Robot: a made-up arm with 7 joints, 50 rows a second.
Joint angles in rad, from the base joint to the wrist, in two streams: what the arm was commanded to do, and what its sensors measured. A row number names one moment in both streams.
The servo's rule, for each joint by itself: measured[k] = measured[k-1] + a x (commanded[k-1-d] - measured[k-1]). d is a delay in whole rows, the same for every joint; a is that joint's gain. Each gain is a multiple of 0.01, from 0.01 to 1. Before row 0 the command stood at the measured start. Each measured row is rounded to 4 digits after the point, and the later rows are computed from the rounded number. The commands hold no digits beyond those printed.
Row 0, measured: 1.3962 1.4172 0.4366 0.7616 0.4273 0.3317 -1.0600
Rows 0 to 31, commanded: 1.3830 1.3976 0.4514 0.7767 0.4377 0.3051 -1.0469; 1.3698 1.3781 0.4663 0.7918 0.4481 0.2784 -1.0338; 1.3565 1.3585 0.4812 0.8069 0.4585 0.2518 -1.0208; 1.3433 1.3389 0.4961 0.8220 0.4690 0.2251 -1.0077; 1.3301 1.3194 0.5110 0.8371 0.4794 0.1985 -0.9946; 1.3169 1.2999 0.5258 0.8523 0.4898 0.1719 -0.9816; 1.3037 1.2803 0.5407 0.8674 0.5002 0.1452 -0.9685; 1.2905 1.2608 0.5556 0.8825 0.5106 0.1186 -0.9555; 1.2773 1.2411 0.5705 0.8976 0.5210 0.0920 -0.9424; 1.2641 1.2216 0.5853 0.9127 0.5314 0.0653 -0.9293; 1.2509 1.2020 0.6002 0.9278 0.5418 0.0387 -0.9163; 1.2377 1.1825 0.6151 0.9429 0.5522 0.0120 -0.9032; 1.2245 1.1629 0.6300 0.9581 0.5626 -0.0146 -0.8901; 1.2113 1.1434 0.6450 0.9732 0.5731 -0.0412 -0.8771; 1.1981 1.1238 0.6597 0.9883 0.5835 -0.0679 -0.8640; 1.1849 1.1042 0.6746 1.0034 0.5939 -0.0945 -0.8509; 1.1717 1.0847 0.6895 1.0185 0.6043 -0.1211 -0.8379; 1.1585 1.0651 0.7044 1.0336 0.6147 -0.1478 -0.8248; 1.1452 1.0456 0.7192 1.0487 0.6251 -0.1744 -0.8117; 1.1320 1.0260 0.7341 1.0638 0.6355 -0.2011 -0.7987; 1.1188 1.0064 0.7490 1.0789 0.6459 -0.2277 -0.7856; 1.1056 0.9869 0.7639 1.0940 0.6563 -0.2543 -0.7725; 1.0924 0.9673 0.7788 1.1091 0.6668 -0.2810 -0.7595; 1.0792 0.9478 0.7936 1.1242 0.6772 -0.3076 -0.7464; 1.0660 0.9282 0.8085 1.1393 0.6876 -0.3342 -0.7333; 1.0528 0.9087 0.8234 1.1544 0.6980 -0.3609 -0.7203; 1.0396 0.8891 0.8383 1.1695 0.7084 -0.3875 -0.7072; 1.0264 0.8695 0.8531 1.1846 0.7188 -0.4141 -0.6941; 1.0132 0.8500 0.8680 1.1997 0.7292 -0.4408 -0.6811; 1.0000 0.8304 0.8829 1.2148 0.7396 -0.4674 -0.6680; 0.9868 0.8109 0.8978 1.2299 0.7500 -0.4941 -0.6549; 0.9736 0.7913 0.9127 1.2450 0.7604 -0.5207 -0.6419
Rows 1 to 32, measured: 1.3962 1.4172 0.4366 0.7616 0.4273 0.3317 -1.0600; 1.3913 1.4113 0.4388 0.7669 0.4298 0.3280 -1.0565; 1.3833 1.4013 0.4429 0.7756 0.4342 0.3211 -1.0504; 1.3734 1.3885 0.4486 0.7866 0.4400 0.3114 -1.0424; 1.3623 1.3736 0.4557 0.7990 0.4470 0.2993 -1.0330; 1.3504 1.3573 0.4640 0.8123 0.4548 0.2852 -1.0226; 1.3380 1.3401 0.4733 0.8263 0.4632 0.2693 -1.0115; 1.3253 1.3222 0.4834 0.8407 0.4721 0.2519 -0.9999; 1.3124 1.3038 0.4942 0.8553 0.4813 0.2332 -0.9879; 1.2994 1.2850 0.5056 0.8701 0.4908 0.2134 -0.9756; 1.2863 1.2660 0.5176 0.8850 0.5005 0.1927 -0.9631; 1.2732 1.2468 0.5300 0.9000 0.5104 0.1711 -0.9505; 1.2601 1.2275 0.5428 0.9150 0.5204 0.1488 -0.9377; 1.2469 1.2081 0.5559 0.9301 0.5305 0.1259 -0.9248; 1.2337 1.1887 0.5693 0.9452 0.5407 0.1025 -0.9119; 1.2205 1.1692 0.5829 0.9603 0.5510 0.0786 -0.8990; 1.2073 1.1497 0.5967 0.9754 0.5613 0.0544 -0.8860; 1.1941 1.1302 0.6106 0.9905 0.5716 0.0298 -0.8730; 1.1809 1.1107 0.6247 1.0056 0.5819 0.0049 -0.8600; 1.1677 1.0912 0.6389 1.0207 0.5923 -0.0202 -0.8470; 1.1545 1.0716 0.6532 1.0358 0.6027 -0.0455 -0.8340; 1.1413 1.0520 0.6676 1.0509 0.6131 -0.0710 -0.8209; 1.1281 1.0325 0.6820 1.0660 0.6235 -0.0967 -0.8078; 1.1149 1.0129 0.6965 1.0811 0.6339 -0.1225 -0.7948; 1.1017 0.9934 0.7111 1.0962 0.6443 -0.1484 -0.7817; 1.0885 0.9738 0.7257 1.1113 0.6547 -0.1744 -0.7686; 1.0753 0.9543 0.7404 1.1264 0.6651 -0.2005 -0.7556; 1.0621 0.9347 0.7551 1.1415 0.6755 -0.2267 -0.7425; 1.0489 0.9151 0.7698 1.1566 0.6859 -0.2529 -0.7294; 1.0357 0.8956 0.7845 1.1717 0.6963 -0.2792 -0.7164; 1.0225 0.8760 0.7993 1.1868 0.7067 -0.3055 -0.7033; 1.0093 0.8565 0.8141 1.2019 0.7171 -0.3319 -0.6902
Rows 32 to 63, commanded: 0.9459 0.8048 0.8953 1.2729 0.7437 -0.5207 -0.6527; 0.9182 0.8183 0.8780 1.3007 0.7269 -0.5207 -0.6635; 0.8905 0.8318 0.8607 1.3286 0.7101 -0.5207 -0.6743; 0.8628 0.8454 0.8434 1.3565 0.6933 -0.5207 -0.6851; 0.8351 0.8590 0.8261 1.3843 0.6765 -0.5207 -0.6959; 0.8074 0.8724 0.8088 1.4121 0.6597 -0.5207 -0.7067; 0.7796 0.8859 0.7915 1.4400 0.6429 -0.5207 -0.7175; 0.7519 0.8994 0.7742 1.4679 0.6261 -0.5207 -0.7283; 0.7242 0.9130 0.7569 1.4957 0.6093 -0.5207 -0.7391; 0.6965 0.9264 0.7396 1.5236 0.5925 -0.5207 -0.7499; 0.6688 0.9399 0.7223 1.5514 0.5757 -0.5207 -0.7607; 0.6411 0.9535 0.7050 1.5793 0.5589 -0.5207 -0.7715; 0.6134 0.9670 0.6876 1.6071 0.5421 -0.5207 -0.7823; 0.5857 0.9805 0.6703 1.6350 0.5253 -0.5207 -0.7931; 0.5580 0.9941 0.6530 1.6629 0.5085 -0.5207 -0.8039; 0.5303 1.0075 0.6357 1.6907 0.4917 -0.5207 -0.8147; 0.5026 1.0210 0.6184 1.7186 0.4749 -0.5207 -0.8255; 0.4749 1.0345 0.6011 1.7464 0.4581 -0.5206 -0.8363; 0.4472 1.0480 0.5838 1.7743 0.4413 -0.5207 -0.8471; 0.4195 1.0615 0.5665 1.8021 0.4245 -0.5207 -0.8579; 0.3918 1.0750 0.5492 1.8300 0.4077 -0.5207 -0.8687; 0.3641 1.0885 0.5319 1.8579 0.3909 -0.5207 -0.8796; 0.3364 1.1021 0.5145 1.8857 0.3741 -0.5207 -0.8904; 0.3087 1.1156 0.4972 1.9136 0.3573 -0.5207 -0.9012; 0.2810 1.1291 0.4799 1.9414 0.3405 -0.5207 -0.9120; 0.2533 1.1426 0.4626 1.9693 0.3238 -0.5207 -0.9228; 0.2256 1.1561 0.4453 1.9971 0.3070 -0.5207 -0.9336; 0.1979 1.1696 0.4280 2.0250 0.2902 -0.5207 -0.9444; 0.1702 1.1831 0.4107 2.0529 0.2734 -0.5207 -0.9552; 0.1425 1.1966 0.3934 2.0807 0.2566 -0.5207 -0.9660; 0.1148 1.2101 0.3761 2.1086 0.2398 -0.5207 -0.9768; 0.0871 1.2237 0.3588 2.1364 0.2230 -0.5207 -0.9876
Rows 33 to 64, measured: 0.9961 0.8369 0.8289 1.2170 0.7275 -0.3583 -0.6772; 0.9775 0.8273 0.8389 1.2366 0.7314 -0.3810 -0.6706; 0.9556 0.8246 0.8448 1.2590 0.7303 -0.4006 -0.6687; 0.9315 0.8268 0.8472 1.2834 0.7255 -0.4174 -0.6702; 0.9061 0.8324 0.8466 1.3090 0.7178 -0.4319 -0.6742; 0.8798 0.8404 0.8435 1.3354 0.7079 -0.4443 -0.6801; 0.8530 0.8500 0.8383 1.3622 0.6963 -0.4550 -0.6873; 0.8258 0.8608 0.8313 1.3894 0.6835 -0.4642 -0.6955; 0.7985 0.8724 0.8227 1.4169 0.6697 -0.4721 -0.7044; 0.7710 0.8846 0.8128 1.4445 0.6552 -0.4789 -0.7138; 0.7434 0.8971 0.8018 1.4722 0.6402 -0.4848 -0.7235; 0.7158 0.9099 0.7899 1.4999 0.6247 -0.4898 -0.7335; 0.6882 0.9230 0.7772 1.5277 0.6089 -0.4941 -0.7438; 0.6605 0.9362 0.7638 1.5555 0.5929 -0.4978 -0.7542; 0.6328 0.9495 0.7498 1.5833 0.5767 -0.5010 -0.7647; 0.6051 0.9629 0.7353 1.6112 0.5603 -0.5038 -0.7753; 0.5774 0.9763 0.7204 1.6390 0.5438 -0.5062 -0.7859; 0.5497 0.9897 0.7051 1.6669 0.5273 -0.5082 -0.7966; 0.5220 1.0031 0.6895 1.6947 0.5107 -0.5099 -0.8073; 0.4943 1.0166 0.6736 1.7226 0.4940 -0.5114 -0.8180; 0.4666 1.0301 0.6575 1.7504 0.4773 -0.5127 -0.8288; 0.4389 1.0436 0.6413 1.7783 0.4606 -0.5138 -0.8396; 0.4112 1.0571 0.6249 1.8062 0.4439 -0.5148 -0.8504; 0.3835 1.0706 0.6083 1.8340 0.4271 -0.5156 -0.8612; 0.3558 1.0841 0.5916 1.8619 0.4103 -0.5163 -0.8720; 0.3281 1.0976 0.5748 1.8897 0.3935 -0.5169 -0.8828; 0.3004 1.1111 0.5580 1.9176 0.3768 -0.5174 -0.8936; 0.2727 1.1246 0.5411 1.9454 0.3600 -0.5179 -0.9044; 0.2450 1.1381 0.5241 1.9733 0.3432 -0.5183 -0.9152; 0.2173 1.1516 0.5071 2.0012 0.3264 -0.5186 -0.9260; 0.1896 1.1651 0.4900 2.0290 0.3096 -0.5189 -0.9368; 0.1619 1.1786 0.4729 2.0569 0.2928 -0.5192 -0.9476
